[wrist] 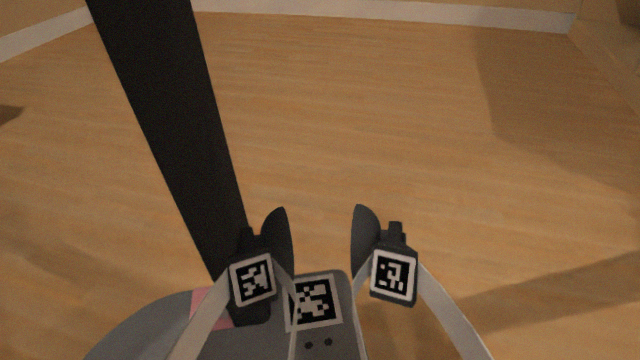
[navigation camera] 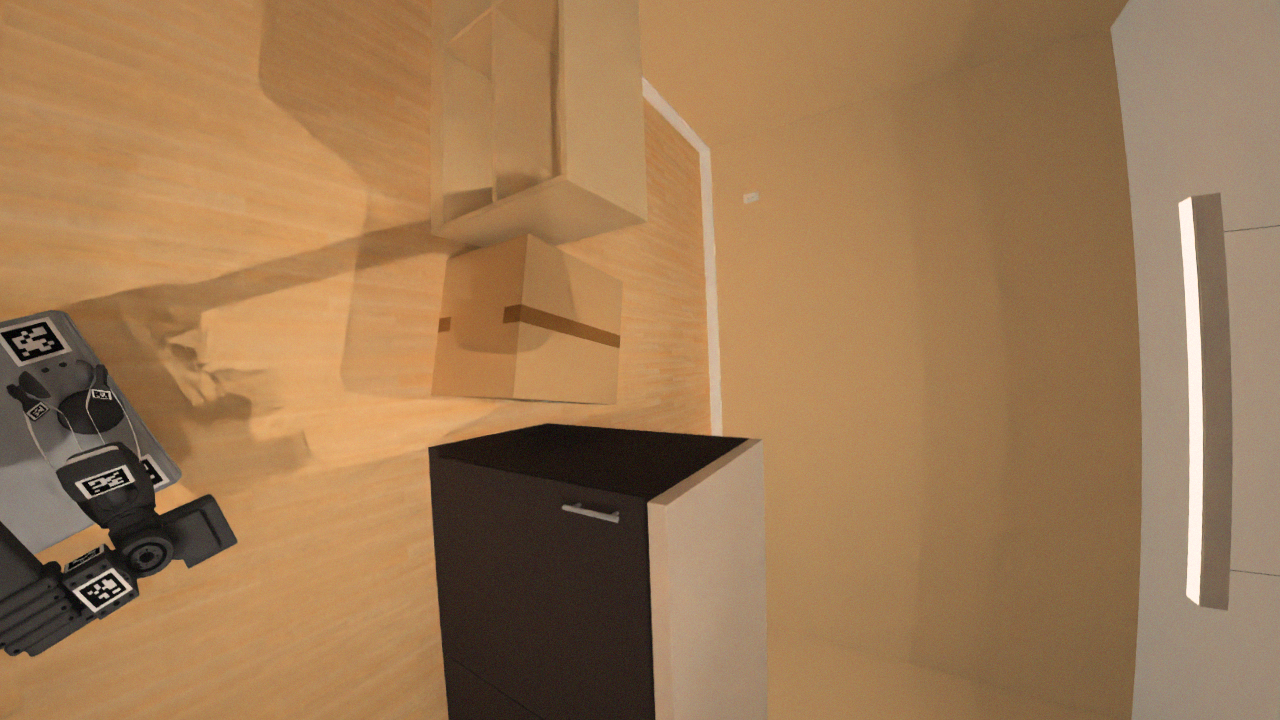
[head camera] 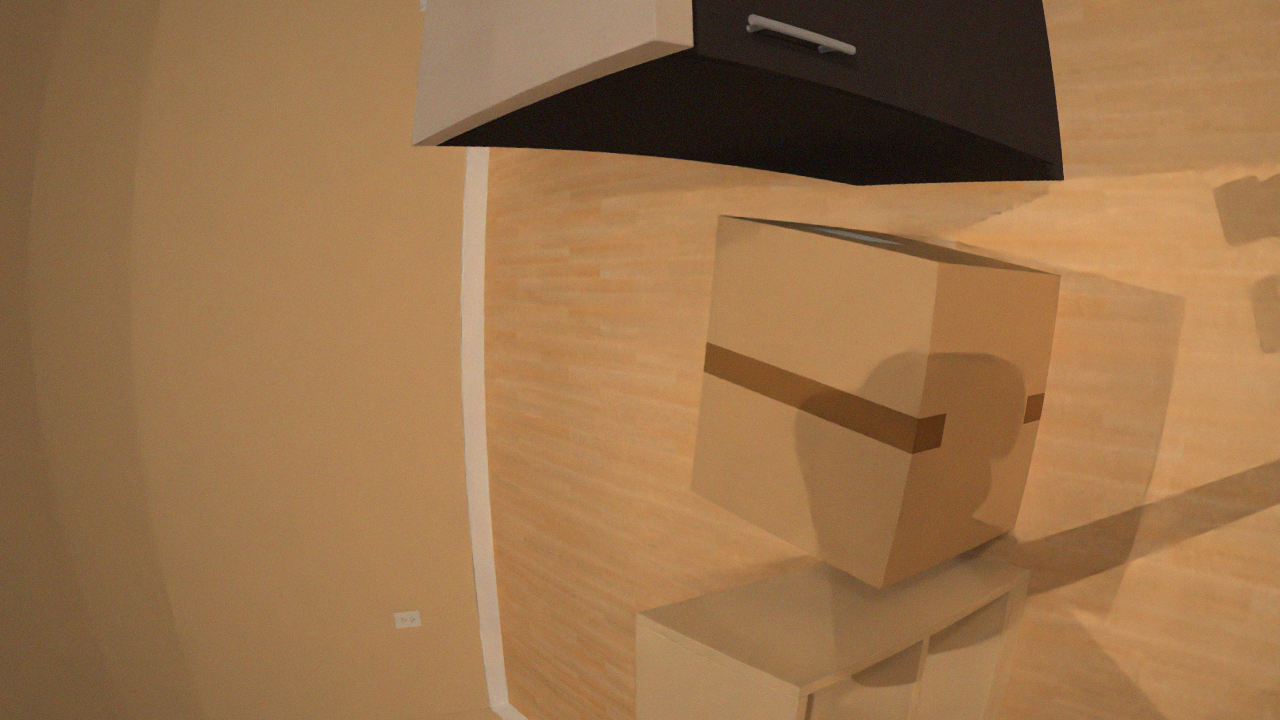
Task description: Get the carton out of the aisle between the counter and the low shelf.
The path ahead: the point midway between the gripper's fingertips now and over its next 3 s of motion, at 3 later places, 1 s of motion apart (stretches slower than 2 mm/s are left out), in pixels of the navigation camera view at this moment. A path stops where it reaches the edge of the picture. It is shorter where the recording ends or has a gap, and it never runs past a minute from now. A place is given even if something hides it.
The gripper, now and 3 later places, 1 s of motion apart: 53,367; 128,344; 166,332; 136,348
